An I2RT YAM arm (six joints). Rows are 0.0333 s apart.
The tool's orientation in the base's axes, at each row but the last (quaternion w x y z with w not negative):
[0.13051 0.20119 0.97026 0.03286]
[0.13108 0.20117 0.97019 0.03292]
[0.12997 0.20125 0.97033 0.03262]
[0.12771 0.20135 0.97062 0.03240]
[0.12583 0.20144 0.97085 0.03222]
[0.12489 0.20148 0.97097 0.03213]
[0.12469 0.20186 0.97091 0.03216]
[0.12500 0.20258 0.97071 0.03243]
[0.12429 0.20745 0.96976 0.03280]
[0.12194 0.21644 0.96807 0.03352]
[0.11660 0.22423 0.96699 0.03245]
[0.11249 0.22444 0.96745 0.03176]
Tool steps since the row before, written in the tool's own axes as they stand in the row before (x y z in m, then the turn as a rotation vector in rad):
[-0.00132 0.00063 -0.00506 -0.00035 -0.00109 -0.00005]
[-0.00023 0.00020 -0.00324 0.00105 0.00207 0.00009]
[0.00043 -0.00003 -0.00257 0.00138 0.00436 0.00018]
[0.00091 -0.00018 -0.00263 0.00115 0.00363 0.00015]
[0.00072 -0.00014 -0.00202 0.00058 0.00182 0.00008]
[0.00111 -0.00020 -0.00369 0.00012 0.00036 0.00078]
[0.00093 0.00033 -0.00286 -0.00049 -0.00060 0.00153]
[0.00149 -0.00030 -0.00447 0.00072 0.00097 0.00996]
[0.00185 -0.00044 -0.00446 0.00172 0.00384 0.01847]
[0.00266 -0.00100 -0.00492 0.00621 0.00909 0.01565]
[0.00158 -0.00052 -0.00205 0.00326 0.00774 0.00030]
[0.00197 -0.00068 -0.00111 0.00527 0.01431 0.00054]
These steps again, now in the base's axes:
[0.00006 -0.00001 0.00527 -0.00012 -0.00114 0.00001]
[-0.00059 0.00006 0.00320 -0.00011 0.00232 -0.00010]
[-0.00107 0.00012 0.00237 0.00049 0.00455 0.00000]
[-0.00156 0.00017 0.00230 0.00041 0.00379 0.00000]
[-0.00121 0.00014 0.00177 0.00020 0.00190 -0.00001]
[-0.00200 0.00022 0.00329 0.00023 0.00039 -0.00074]
[-0.00143 0.00064 0.00259 0.00059 -0.00073 -0.00143]
[-0.00258 0.00027 0.00394 0.00228 0.00130 -0.00968]
[-0.00294 0.00030 0.00384 0.00470 0.00443 -0.01781]
[-0.00398 0.00017 0.00406 0.00221 0.01106 -0.01546]
[-0.00209 0.00021 0.00160 0.00053 0.00839 -0.00009]
[-0.00227 0.00025 0.00060 0.00163 0.01517 0.00000]

